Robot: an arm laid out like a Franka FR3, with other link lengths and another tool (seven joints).
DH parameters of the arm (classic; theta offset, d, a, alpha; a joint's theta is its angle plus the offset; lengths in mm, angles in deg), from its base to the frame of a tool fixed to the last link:
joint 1: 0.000 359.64 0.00 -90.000
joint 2: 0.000 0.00 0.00 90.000
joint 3: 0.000 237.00 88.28 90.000
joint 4: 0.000 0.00 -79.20 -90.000
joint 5: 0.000 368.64 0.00 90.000
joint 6: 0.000 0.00 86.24 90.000
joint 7: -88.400 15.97 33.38 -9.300
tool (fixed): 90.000 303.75 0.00 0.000
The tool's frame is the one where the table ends.
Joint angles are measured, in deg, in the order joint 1, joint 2, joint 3, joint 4, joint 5, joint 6, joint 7. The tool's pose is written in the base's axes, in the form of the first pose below.
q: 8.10 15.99 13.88 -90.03 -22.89 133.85 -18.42
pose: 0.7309 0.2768 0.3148 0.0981 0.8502 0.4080 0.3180
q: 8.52 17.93 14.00 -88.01 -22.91 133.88 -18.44
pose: 0.7355 0.2853 0.3114 0.0933 0.8491 0.4098 0.3199
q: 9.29 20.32 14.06 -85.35 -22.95 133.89 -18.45
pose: 0.7407 0.2977 0.3085 0.0874 0.8470 0.4127 0.3235
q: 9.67 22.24 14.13 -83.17 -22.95 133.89 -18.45
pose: 0.7460 0.3048 0.3065 0.0830 0.8462 0.4130 0.3264
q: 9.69 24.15 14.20 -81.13 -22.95 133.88 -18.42
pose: 0.7524 0.3068 0.3028 0.0796 0.8471 0.4105 0.3279
